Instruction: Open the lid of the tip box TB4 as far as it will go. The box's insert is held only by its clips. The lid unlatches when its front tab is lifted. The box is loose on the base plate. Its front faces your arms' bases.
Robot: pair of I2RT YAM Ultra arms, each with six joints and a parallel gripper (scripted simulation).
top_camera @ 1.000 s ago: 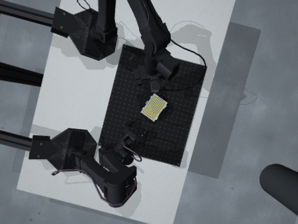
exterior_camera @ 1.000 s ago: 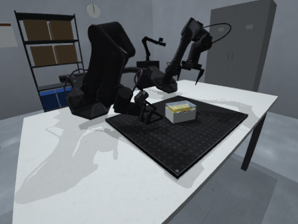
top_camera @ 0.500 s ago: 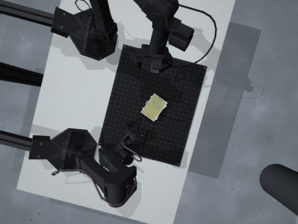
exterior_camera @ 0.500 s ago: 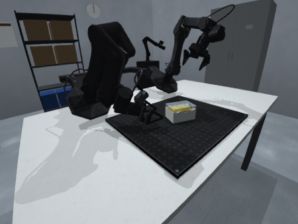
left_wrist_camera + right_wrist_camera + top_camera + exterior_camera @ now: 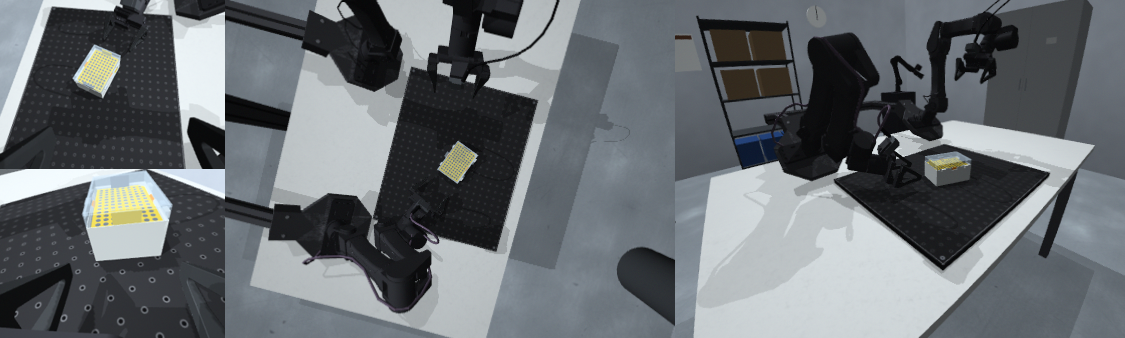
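Right now the tip box is 26 cm below my left hand, 17 cm to the right of it and 5 cm ahead of it.
Now: right hand 10 cm to the right of the tip box and 5 cm short of it.
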